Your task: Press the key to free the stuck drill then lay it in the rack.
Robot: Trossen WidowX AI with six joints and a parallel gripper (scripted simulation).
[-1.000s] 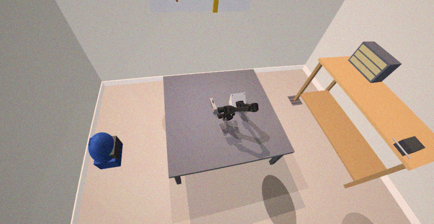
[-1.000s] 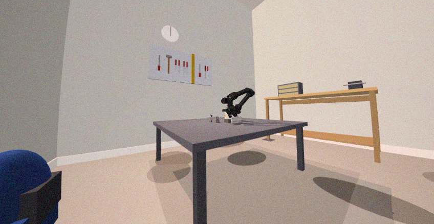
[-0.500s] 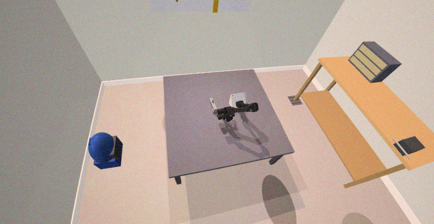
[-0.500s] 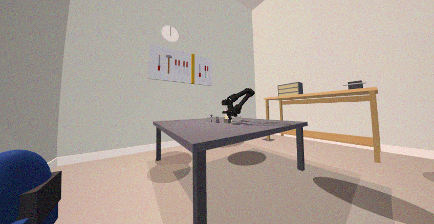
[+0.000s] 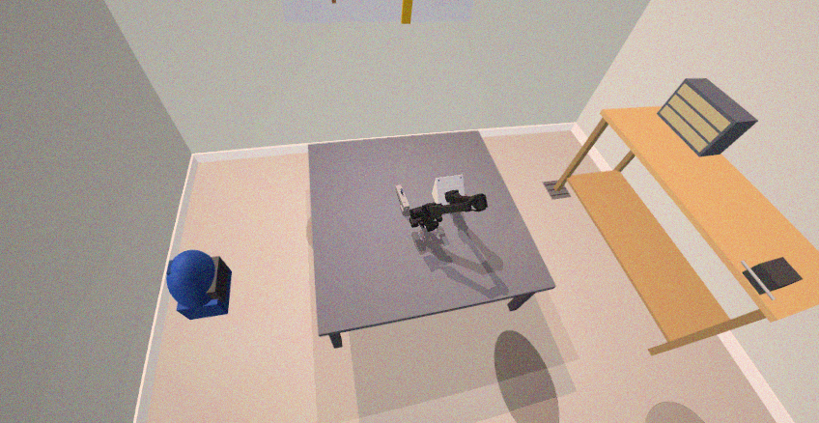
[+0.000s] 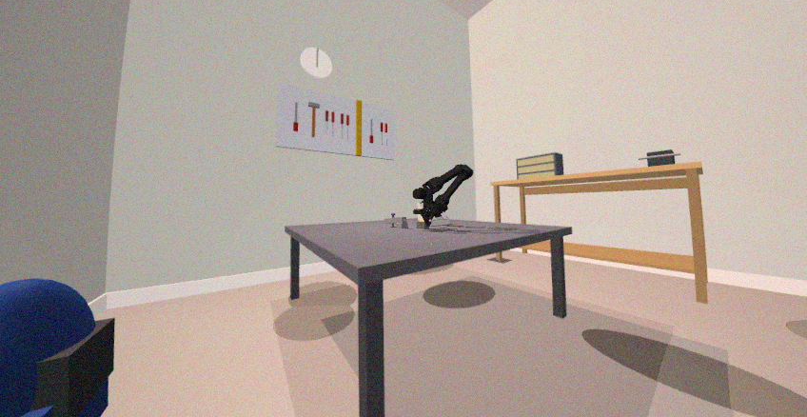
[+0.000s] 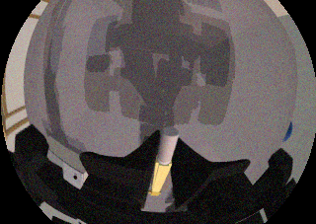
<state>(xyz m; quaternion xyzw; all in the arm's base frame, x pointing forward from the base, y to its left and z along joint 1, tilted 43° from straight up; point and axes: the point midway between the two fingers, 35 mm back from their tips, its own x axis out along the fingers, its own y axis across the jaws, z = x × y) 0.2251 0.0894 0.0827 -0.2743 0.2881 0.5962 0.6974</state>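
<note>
Right now my gripper tip is 4 cm to the left of the drill and 3 cm below it.
</note>
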